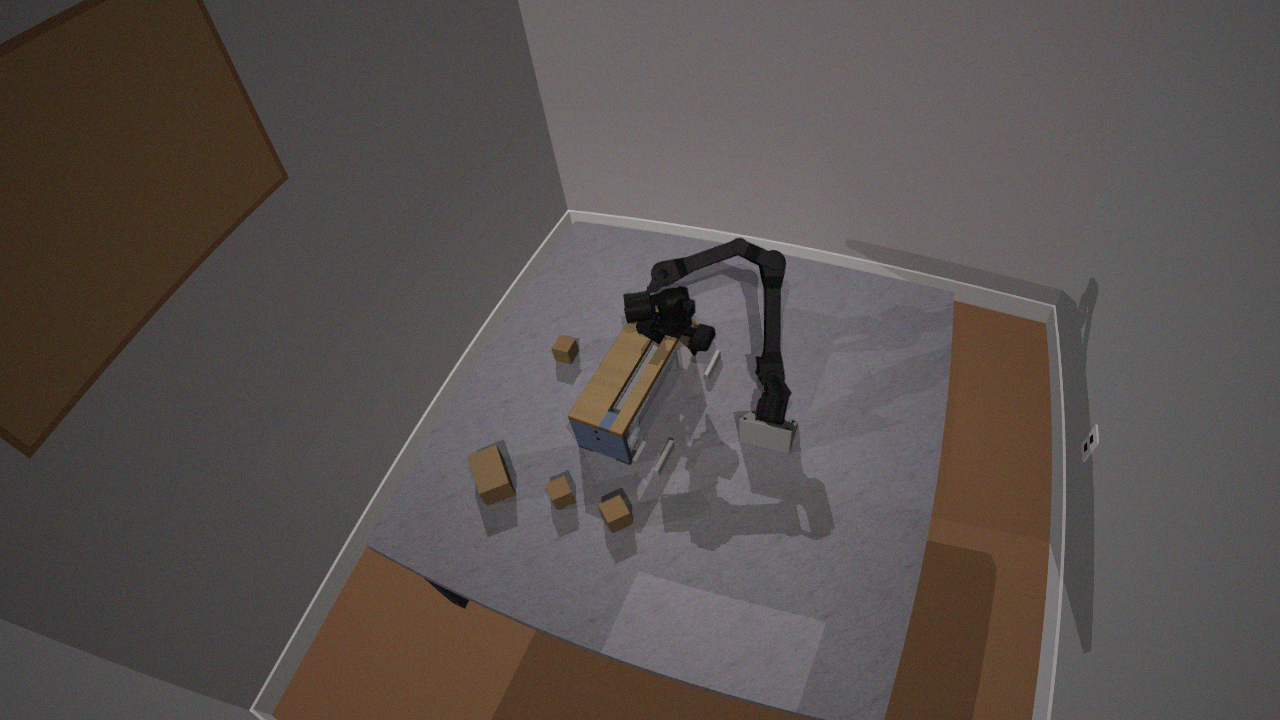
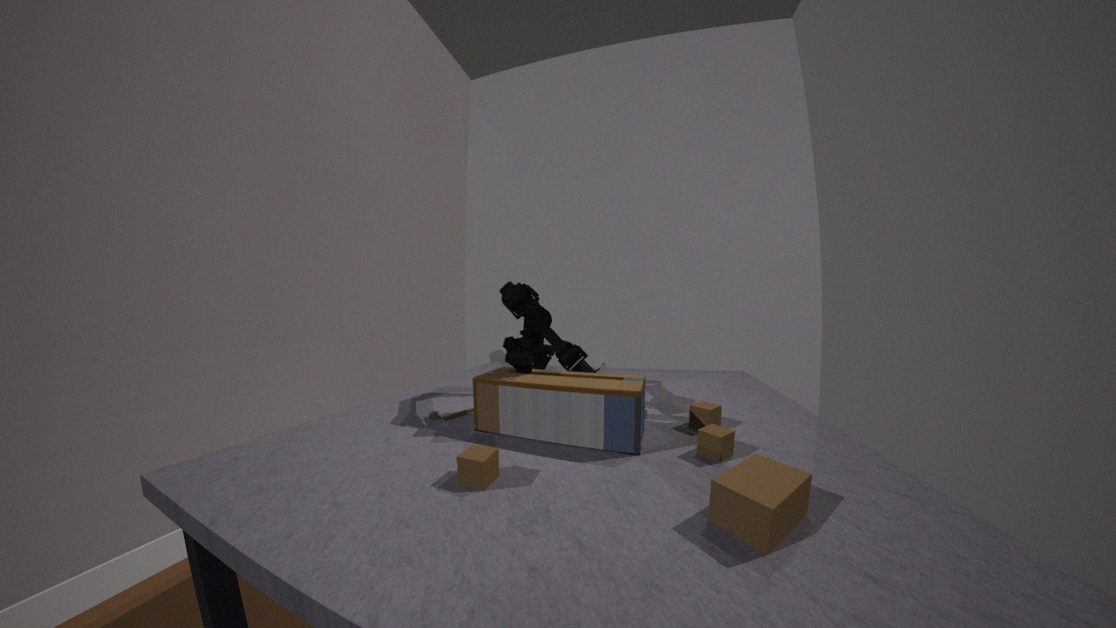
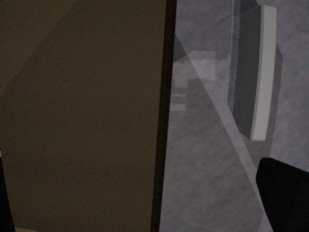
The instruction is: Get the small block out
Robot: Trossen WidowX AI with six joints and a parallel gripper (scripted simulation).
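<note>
The small brown block lies 4 cm ahead of my gripper tip, 3 cm to the right of it and 1 cm below it. From my gripper tip the other things lie so: long box: 4 cm ahead, 11 cm to the left, 2 cm below.
</note>
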